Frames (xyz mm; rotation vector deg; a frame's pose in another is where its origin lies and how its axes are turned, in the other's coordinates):
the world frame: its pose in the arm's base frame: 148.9 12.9 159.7 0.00 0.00 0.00
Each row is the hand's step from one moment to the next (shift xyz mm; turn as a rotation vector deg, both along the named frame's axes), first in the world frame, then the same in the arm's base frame.
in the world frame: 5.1 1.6 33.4 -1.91 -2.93 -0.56
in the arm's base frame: 5.1 1.6 33.4 -1.91 -2.93 -0.56
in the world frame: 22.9 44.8 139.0 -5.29 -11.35 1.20
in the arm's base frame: 22.9 44.8 139.0 -5.29 -11.35 1.20
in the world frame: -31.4 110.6 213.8 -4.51 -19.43 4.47
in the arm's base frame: -31.4 110.6 213.8 -4.51 -19.43 4.47
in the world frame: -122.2 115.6 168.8 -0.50 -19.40 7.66
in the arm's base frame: -122.2 115.6 168.8 -0.50 -19.40 7.66
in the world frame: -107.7 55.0 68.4 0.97 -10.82 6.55
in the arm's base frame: -107.7 55.0 68.4 0.97 -10.82 6.55
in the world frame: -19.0 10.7 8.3 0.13 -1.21 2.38
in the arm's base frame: -19.0 10.7 8.3 0.13 -1.21 2.38
